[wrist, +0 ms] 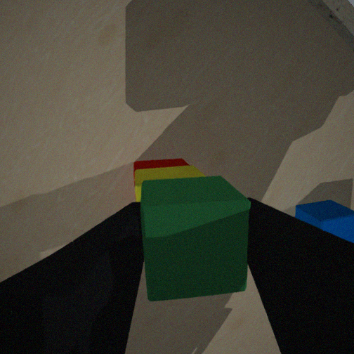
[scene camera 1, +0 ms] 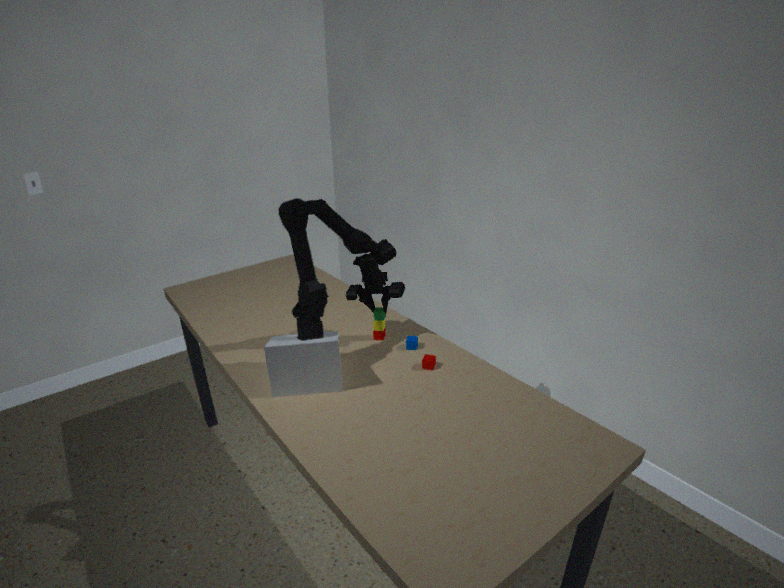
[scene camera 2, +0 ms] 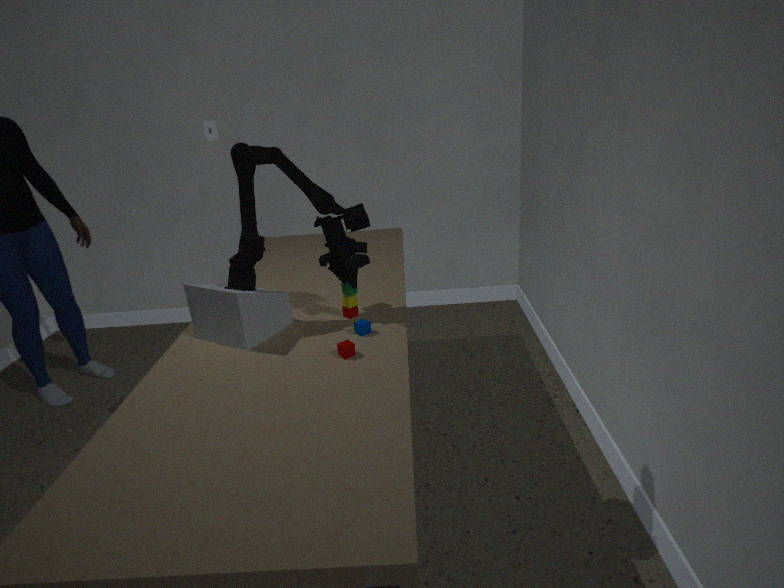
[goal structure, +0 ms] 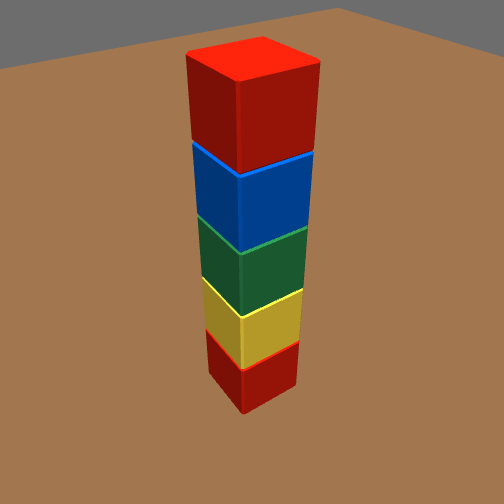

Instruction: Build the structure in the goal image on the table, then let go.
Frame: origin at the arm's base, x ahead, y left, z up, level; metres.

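Seen in the pictures: gripper, fingertip midpoint: [scene camera 1: 380,312] [scene camera 2: 351,287]; arm's base, origin of the base link: [scene camera 1: 310,337] [scene camera 2: 240,289].
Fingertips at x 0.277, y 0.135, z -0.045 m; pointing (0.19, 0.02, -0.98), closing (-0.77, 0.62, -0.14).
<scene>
Pixels of each thing's top centre, then the offset from my fingertips to it. Level surfaces: height alone.
- green cube, middle of its top: [scene camera 2: 348,282] [scene camera 1: 379,309] 0.005 m back, 0.006 m right, 0.017 m up
- yellow cube, middle of its top: [scene camera 2: 349,295] [scene camera 1: 379,320] 0.009 m back, 0.006 m right, 0.022 m down
- blue cube, middle of its top: [scene camera 2: 362,322] [scene camera 1: 411,338] 0.058 m ahead, 0.114 m right, 0.055 m down
- second red cube, middle of its top: [scene camera 2: 345,343] [scene camera 1: 428,357] 0.052 m ahead, 0.241 m right, 0.055 m down
- wooden table, its level: 0.088 m down
A green cube [scene camera 1: 379,313] [scene camera 2: 348,289] [wrist: 196,250] is at the top of a column, directly above a yellow cube [scene camera 1: 379,325] [scene camera 2: 349,301] [wrist: 170,173], which sits on a red cube [scene camera 1: 378,335] [scene camera 2: 350,312] [wrist: 160,164] on the table. My gripper [scene camera 1: 379,309] [scene camera 2: 349,282] [wrist: 191,211] points down and is shut on the green cube, one finger on each side. Whether the green cube touches the yellow one is hard to tell. A blue cube [scene camera 1: 411,343] [scene camera 2: 362,327] [wrist: 327,218] and a second red cube [scene camera 1: 428,362] [scene camera 2: 346,349] lie apart on the table.
The arm stands on a light grey block [scene camera 1: 303,367] [scene camera 2: 218,316] on the wooden table [scene camera 1: 443,455] [scene camera 2: 253,455]. The blue cube is close beside the column, near the table's long edge by the wall. A person [scene camera 2: 31,253] stands at the left in scene camera 2.
</scene>
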